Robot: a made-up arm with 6 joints. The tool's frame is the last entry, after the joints. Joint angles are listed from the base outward.
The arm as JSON. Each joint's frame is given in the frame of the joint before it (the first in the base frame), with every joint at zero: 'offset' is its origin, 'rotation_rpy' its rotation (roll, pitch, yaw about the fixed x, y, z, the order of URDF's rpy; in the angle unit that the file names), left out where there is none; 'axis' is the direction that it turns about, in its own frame. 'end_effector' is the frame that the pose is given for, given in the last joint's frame.
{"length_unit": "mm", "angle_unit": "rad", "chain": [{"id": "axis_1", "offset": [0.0, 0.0, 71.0], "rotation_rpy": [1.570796, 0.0, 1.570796], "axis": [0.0, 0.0, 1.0]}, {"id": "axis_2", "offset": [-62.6, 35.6, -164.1], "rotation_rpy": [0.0, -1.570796, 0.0], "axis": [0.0, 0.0, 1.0]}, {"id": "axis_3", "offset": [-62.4, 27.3, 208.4], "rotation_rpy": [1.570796, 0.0, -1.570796], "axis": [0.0, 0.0, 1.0]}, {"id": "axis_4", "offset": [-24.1, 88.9, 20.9], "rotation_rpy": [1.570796, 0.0, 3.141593], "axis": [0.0, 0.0, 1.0]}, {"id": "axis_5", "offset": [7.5, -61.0, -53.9], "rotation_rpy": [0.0, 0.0, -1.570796], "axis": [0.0, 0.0, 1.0]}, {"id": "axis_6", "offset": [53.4, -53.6, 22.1], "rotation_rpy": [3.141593, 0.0, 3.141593], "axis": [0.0, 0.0, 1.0]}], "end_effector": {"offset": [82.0, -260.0, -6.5], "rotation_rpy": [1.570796, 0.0, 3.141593]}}
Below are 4 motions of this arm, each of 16 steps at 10 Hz.
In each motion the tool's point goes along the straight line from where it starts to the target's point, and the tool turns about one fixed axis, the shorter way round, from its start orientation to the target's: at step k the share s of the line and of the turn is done. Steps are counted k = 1, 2, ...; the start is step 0. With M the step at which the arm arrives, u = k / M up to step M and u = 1 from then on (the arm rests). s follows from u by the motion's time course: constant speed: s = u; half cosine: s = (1 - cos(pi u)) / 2; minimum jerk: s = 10 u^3 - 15 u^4 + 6 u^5.
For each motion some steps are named. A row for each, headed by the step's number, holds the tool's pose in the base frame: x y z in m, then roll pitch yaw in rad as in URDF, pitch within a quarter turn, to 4 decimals.
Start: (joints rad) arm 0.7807 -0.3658 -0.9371 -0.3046 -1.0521 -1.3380
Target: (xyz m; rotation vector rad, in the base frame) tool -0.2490 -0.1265 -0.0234 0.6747 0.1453 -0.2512
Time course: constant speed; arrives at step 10
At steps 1, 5, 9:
1: -0.3659 0.0149 -0.0425 1.6481 0.2727 0.2370
5: -0.3139 -0.0479 -0.0340 1.2041 0.2985 0.0411
9: -0.2620 -0.1108 -0.0255 0.7652 0.2413 -0.1467

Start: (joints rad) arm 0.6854 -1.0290 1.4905 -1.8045 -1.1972 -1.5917
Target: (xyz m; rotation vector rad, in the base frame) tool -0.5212 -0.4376 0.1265 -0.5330 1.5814 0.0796
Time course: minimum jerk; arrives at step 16
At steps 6, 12, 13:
6: -0.3607 -0.4524 0.2309 -2.4397 0.9778 -1.5934
12: -0.4983 -0.4397 0.1414 -2.0249 1.2398 -1.5705
13: -0.5104 -0.4386 0.1335 -1.9714 1.2622 -1.5506

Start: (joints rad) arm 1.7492 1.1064 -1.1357 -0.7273 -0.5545 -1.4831
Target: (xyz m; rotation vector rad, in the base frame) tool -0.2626 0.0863 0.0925 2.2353 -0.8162 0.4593
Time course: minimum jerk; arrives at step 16
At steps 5, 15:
5: -0.0876 0.1184 0.1086 2.7682 0.1767 -1.0691
15: -0.2621 0.0864 0.0925 2.5209 -0.5545 -0.5192

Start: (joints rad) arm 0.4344 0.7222 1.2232 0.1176 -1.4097 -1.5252
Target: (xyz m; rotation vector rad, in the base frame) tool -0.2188 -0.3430 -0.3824 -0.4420 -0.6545 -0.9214
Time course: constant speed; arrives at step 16
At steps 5, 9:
5: -0.2158 -0.4569 -0.2546 -0.5821 -0.8394 -0.3969
9: -0.2169 -0.4155 -0.3011 -0.3965 -0.8294 -0.6017

